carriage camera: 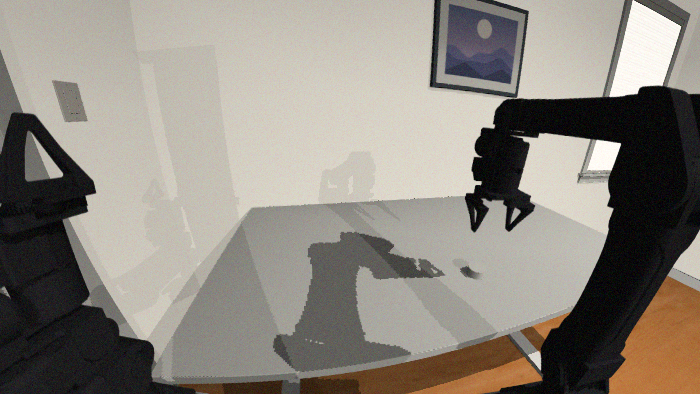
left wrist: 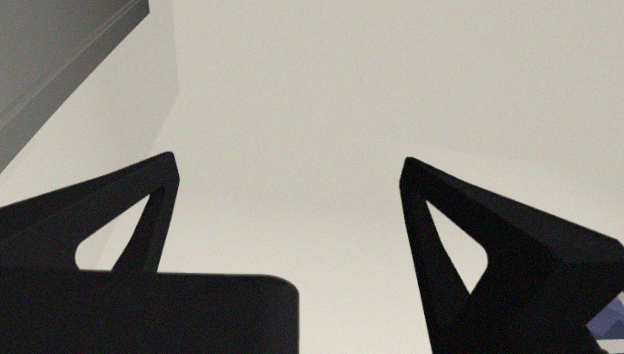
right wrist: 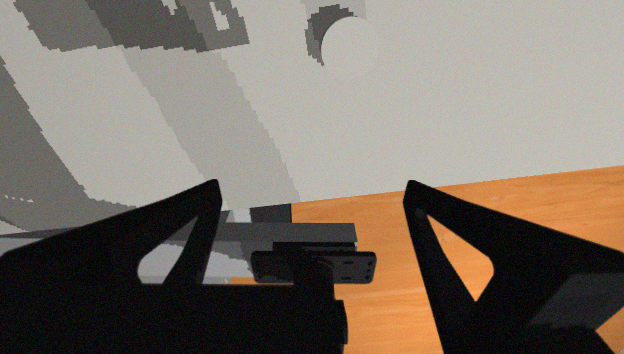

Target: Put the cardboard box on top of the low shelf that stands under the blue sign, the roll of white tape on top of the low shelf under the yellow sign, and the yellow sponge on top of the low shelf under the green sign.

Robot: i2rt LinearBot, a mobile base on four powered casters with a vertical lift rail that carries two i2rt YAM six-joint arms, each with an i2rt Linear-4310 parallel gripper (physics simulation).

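Places are measured from the left arm's base along level axes (x up, y right, z ahead), in millimetres.
Pixels of known places: left gripper, between the fingertips: [left wrist: 290, 167]; right gripper, between the fingertips: [carriage camera: 490, 230] [right wrist: 313, 190]; right arm's base, origin of its link: [right wrist: 313, 265].
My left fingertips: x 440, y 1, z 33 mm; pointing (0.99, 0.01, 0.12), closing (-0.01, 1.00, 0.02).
Observation:
Behind a point stands the place of what it marks.
A small, pale round thing [carriage camera: 460, 262] [right wrist: 350, 47] @[z 332, x 39, y 695 mm], which looks like the roll of white tape, lies on the grey table [carriage camera: 280, 235] @[z 549, x 15, y 87 mm] [right wrist: 475, 100] @[z 281, x 15, y 833 mm]. It is almost the table's colour; no hole shows. My right gripper [carriage camera: 492, 230] @[z 284, x 183, y 663 mm] [right wrist: 313, 190] @[z 284, x 183, y 663 mm] is open and empty. It points down above the table and appears a little up and to the right of the round thing in the carriage view. My left gripper [left wrist: 290, 167] @[z 33, x 440, y 1 mm] is open and empty, facing the wall; part of it shows at the carriage view's left edge. The cardboard box, yellow sponge, low shelves and signs do not show.
The table's front edge curves above an orange wood floor [carriage camera: 650, 340] @[z 379, x -705, y 2181 mm] [right wrist: 550, 220] @[z -530, x -705, y 1889 mm]. A pale wall [carriage camera: 280, 100] @[z 859, x 494, y 37 mm] [left wrist: 300, 75] stands behind it, with a framed picture [carriage camera: 480, 82] @[z 986, x 621, y 1000 mm] and, at the right, a window [carriage camera: 645, 50] @[z 1240, x 1055, y 2501 mm]. A wall switch [carriage camera: 70, 101] @[z 427, x 515, y -501 mm] is at the left.

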